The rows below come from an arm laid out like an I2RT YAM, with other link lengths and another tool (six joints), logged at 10 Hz.
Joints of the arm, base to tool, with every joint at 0 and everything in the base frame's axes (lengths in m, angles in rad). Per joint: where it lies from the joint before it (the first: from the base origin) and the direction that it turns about. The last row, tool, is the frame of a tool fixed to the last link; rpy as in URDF.
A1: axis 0 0 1 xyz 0 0 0.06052
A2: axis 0 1 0 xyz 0.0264 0.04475 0.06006
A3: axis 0 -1 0 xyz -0.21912 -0.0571 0
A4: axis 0 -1 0 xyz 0.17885 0.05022 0.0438
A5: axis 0 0 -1 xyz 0.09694 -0.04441 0.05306
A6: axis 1 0 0 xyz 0.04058 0 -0.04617
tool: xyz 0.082 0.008 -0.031 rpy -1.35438 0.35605 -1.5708
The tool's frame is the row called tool.
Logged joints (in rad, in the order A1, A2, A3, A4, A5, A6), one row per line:
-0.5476, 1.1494, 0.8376, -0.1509, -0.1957, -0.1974
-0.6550, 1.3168, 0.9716, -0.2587, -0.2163, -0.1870
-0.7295, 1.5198, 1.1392, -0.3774, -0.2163, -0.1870
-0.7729, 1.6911, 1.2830, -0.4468, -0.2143, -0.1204
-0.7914, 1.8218, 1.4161, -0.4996, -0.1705, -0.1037
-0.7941, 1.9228, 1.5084, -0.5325, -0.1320, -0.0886
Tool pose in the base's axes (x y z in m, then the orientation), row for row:
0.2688, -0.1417, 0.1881, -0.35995, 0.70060, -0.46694, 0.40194
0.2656, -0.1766, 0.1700, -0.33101, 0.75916, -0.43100, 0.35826
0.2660, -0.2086, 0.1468, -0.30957, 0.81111, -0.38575, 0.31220
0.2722, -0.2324, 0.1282, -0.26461, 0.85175, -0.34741, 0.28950
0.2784, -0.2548, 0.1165, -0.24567, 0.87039, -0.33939, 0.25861
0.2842, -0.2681, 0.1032, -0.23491, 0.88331, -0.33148, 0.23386
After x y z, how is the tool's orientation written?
As a quaternion, x y z w.
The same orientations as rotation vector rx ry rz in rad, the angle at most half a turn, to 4 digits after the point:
-0.9098, 1.7708, -1.1802
-0.8540, 1.9587, -1.1120
-0.8168, 2.1401, -1.0178
-0.7061, 2.2729, -0.9270
-0.6659, 2.3593, -0.9200
-0.6450, 2.4253, -0.9101

